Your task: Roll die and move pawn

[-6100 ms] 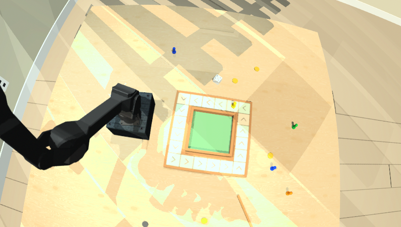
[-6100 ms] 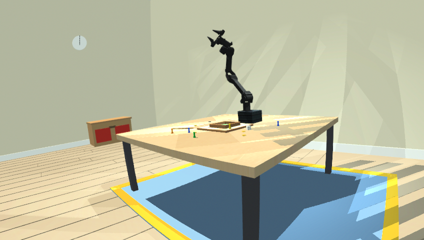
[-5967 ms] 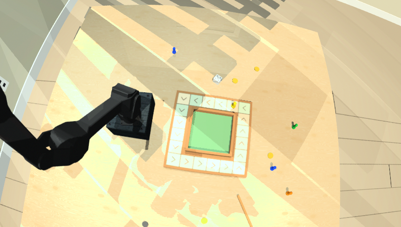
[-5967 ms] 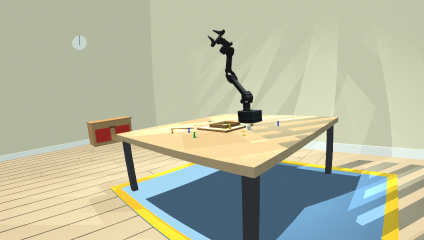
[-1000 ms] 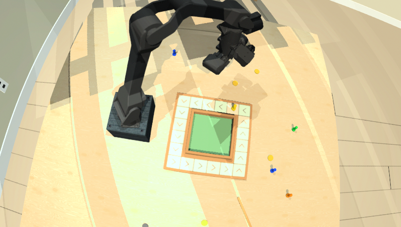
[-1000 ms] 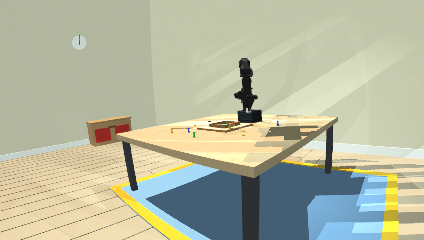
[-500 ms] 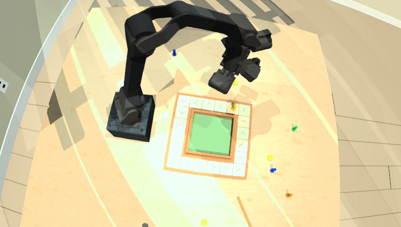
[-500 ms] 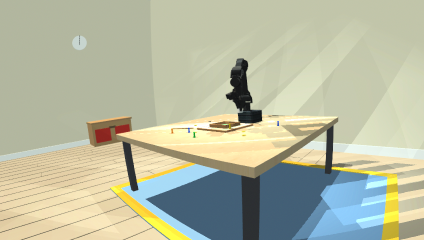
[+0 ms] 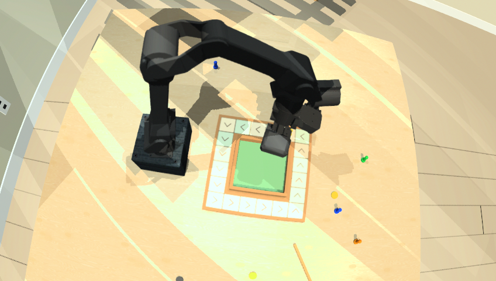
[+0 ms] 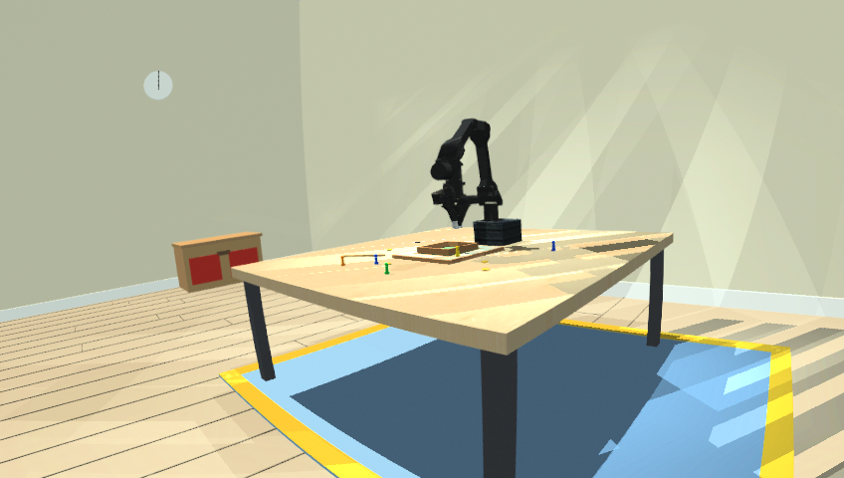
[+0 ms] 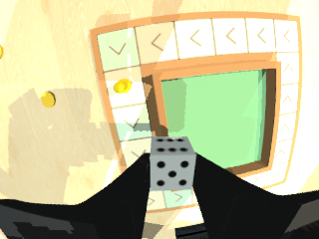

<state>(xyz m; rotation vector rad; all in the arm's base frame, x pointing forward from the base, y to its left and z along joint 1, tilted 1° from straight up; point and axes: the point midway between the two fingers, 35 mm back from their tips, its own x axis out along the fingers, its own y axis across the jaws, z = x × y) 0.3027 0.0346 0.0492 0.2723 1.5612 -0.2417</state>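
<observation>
Right now the yellow pawn is 5 cm ahead of my gripper tip, 3 cm to the left of it and 8 cm below it. The rest, counted from my gripper tip: white die: right at my gripper tip; green dice tray: 3 cm behind, 7 cm to the right, 10 cm below; green pawn: 30 cm ahead, 5 cm to the right, 9 cm below.
</observation>
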